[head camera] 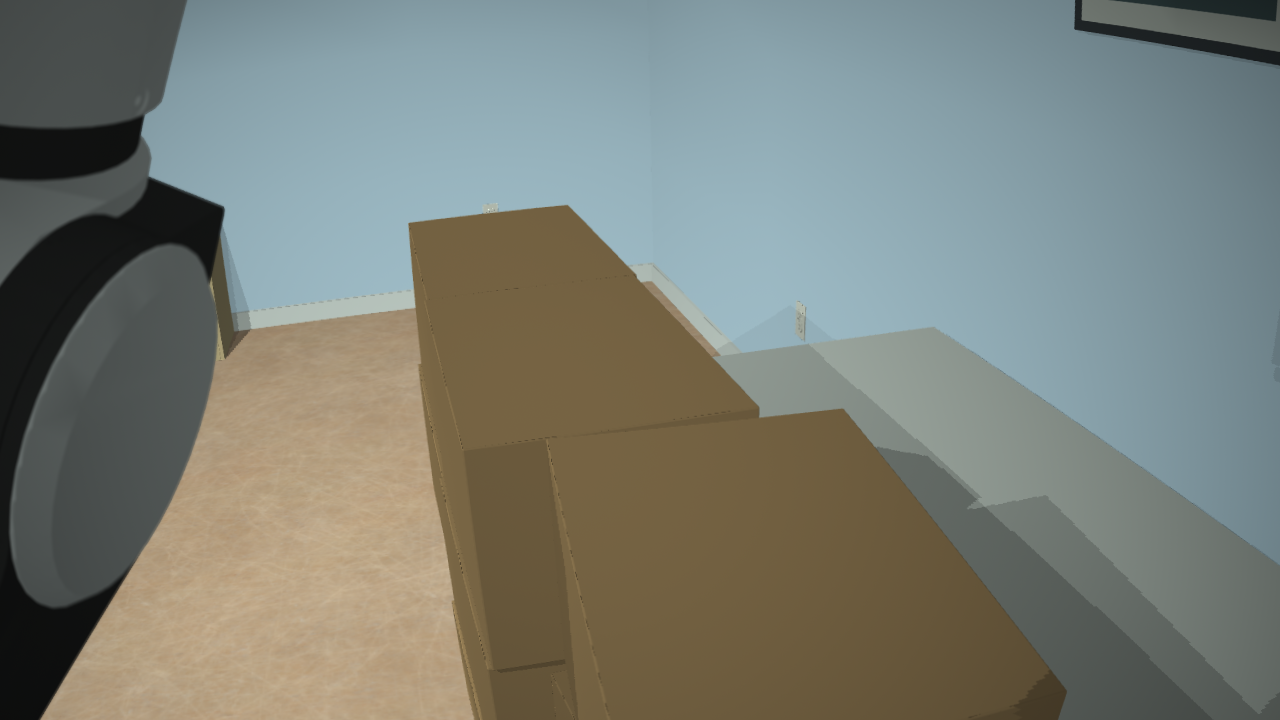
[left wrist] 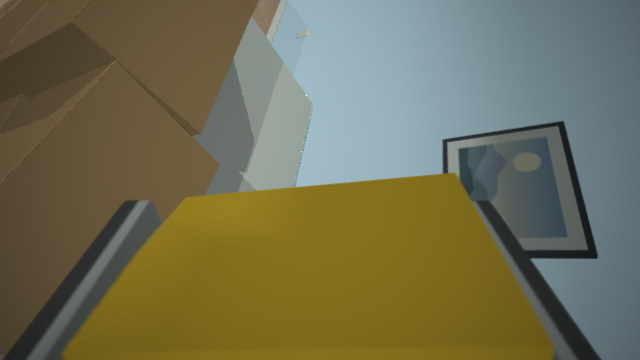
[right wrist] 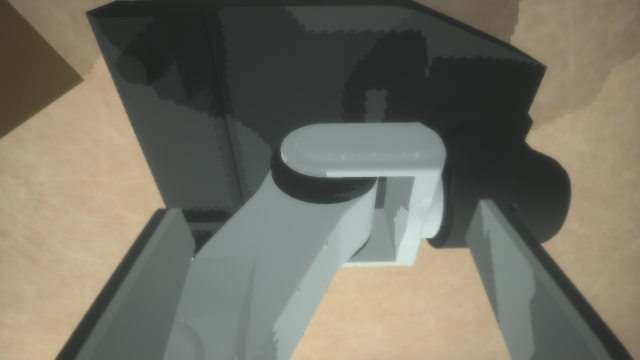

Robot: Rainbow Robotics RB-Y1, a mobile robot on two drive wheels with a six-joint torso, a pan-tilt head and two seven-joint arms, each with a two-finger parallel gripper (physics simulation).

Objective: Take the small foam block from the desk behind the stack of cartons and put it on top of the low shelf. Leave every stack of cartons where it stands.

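Places are measured from the robot's base along level axes (x left, y back, z up), in millimetres.
Pixels of known places: left gripper, fingertip midpoint: (left wrist: 309,220); right gripper, fingertip midpoint: (right wrist: 329,222).
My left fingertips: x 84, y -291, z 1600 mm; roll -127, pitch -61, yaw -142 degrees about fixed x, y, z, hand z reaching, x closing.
Behind a point stands the place of what it marks.
My left gripper (left wrist: 309,220) @[x 84, y -291, z 1600 mm] is shut on the yellow foam block (left wrist: 310,275) @[x 96, y -262, z 1617 mm], which fills the space between its fingers in the left wrist view. My right gripper (right wrist: 329,222) @[x -225, y 223, z 547 mm] is open, with no object between its fingers. A sliver of the low shelf (head camera: 221,313) @[x 1970, y -3627, z 182 mm] shows at the left of the head view; my left arm (head camera: 107,402) @[x 97, y -2, z 1431 mm] hides the rest. Stacks of brown cartons (head camera: 769,537) @[x -77, y -507, z 1080 mm] (left wrist: 100,150) @[x 14, y -544, z 1080 mm] stand in a row from the bottom to the middle of the head view. The pale desk (head camera: 930,376) @[x -528, y -1630, z 721 mm] (left wrist: 280,140) @[x -554, y -1463, z 720 mm] lies behind them, at the right in the head view.
Tan floor (head camera: 313,501) @[x 1099, y -2350, z 1 mm] stretches left of the cartons towards a blue wall. A framed picture (left wrist: 525,200) @[x -866, y -1253, z 1720 mm] hangs on the wall beyond the desk. In the right wrist view, the dark robot base (right wrist: 300,65) @[x -150, y 196, z 169 mm] lies below the gripper, and a brown corner (right wrist: 30,75) @[x -117, y -269, z 93 mm] shows at top left.
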